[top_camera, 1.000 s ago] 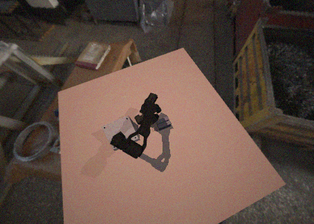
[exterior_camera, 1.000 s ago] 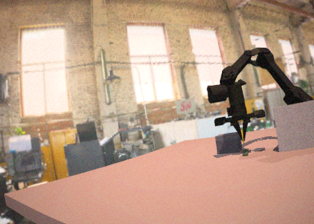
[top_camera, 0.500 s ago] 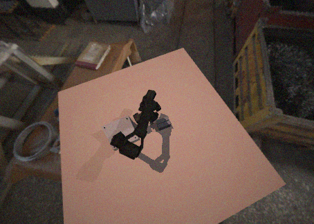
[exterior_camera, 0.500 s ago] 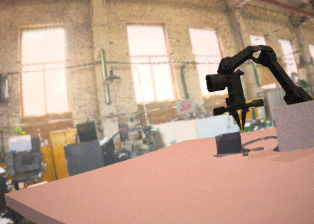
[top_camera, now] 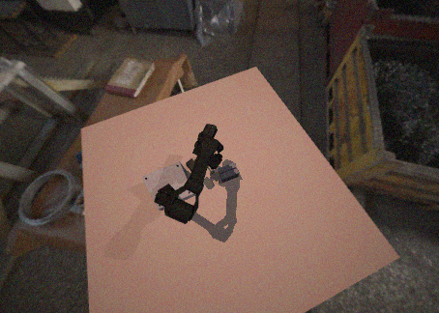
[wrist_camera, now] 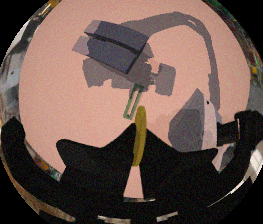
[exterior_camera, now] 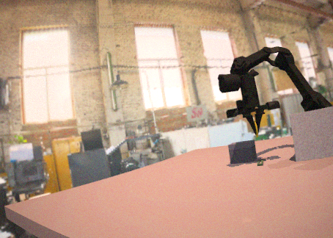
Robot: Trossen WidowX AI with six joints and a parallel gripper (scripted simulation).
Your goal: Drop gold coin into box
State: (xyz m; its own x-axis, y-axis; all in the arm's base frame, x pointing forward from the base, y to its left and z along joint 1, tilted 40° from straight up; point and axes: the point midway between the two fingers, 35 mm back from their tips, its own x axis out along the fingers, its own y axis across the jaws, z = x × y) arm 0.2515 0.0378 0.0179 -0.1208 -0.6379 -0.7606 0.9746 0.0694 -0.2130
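The gold coin lies 20 mm above my gripper tip.
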